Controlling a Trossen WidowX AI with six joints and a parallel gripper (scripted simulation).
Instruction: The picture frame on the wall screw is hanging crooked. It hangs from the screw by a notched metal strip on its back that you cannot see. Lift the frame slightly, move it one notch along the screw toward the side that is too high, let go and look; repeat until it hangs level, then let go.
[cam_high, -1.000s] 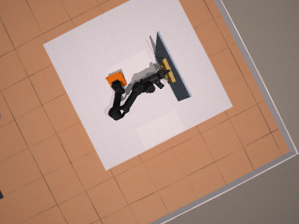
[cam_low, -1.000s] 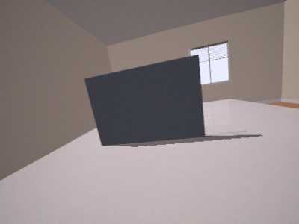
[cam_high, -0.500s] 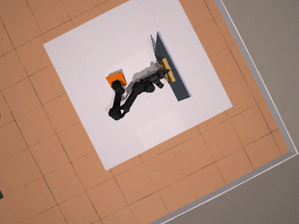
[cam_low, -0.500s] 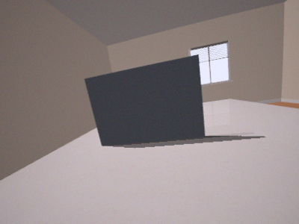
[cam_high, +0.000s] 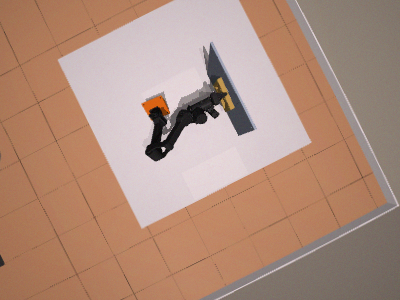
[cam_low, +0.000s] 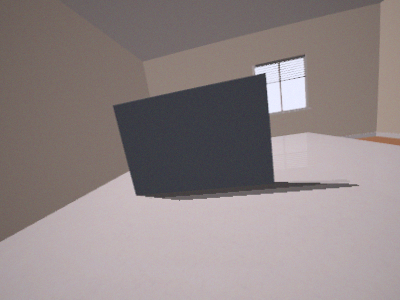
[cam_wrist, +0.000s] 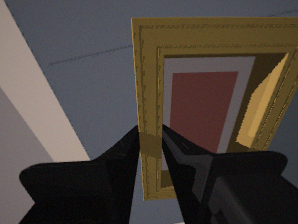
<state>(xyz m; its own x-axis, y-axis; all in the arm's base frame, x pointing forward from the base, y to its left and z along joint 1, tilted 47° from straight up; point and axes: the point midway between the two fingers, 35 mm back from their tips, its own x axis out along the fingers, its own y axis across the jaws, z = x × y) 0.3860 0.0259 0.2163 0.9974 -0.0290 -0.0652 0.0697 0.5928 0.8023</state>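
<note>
My gripper tip is 1 cm to the right of the picture frame and 5 cm above it. From my gripper tip the other things lie so: wall panel: 2 cm ahead, 7 cm below.
</note>
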